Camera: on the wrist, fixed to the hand. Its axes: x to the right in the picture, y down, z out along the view.
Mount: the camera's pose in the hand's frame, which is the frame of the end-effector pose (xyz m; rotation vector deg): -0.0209 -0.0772 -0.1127 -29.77 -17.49 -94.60
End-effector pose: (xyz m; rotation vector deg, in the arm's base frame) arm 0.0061 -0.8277 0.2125 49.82 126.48 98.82
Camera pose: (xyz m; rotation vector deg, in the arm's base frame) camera -0.0582 -0.9422 0.1694 -38.78 70.60 55.68
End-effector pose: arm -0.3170 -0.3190 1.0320 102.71 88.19 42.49
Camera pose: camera -0.4548 -0.3193 1.0424 -3.23 99.25 -1.74
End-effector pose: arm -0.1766 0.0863 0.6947 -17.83 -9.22 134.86
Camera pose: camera -0.0802 0.1298 0.6058 0.73 -46.40 38.28
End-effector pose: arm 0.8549 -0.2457 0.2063 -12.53 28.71 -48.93
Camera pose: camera 0.7351 -0.2779 0.1453 -76.27 8.26 -127.31
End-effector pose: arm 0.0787 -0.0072 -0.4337 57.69 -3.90 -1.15
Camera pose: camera 0.0665 0.0476 -0.5600 16.98 27.67 -92.31
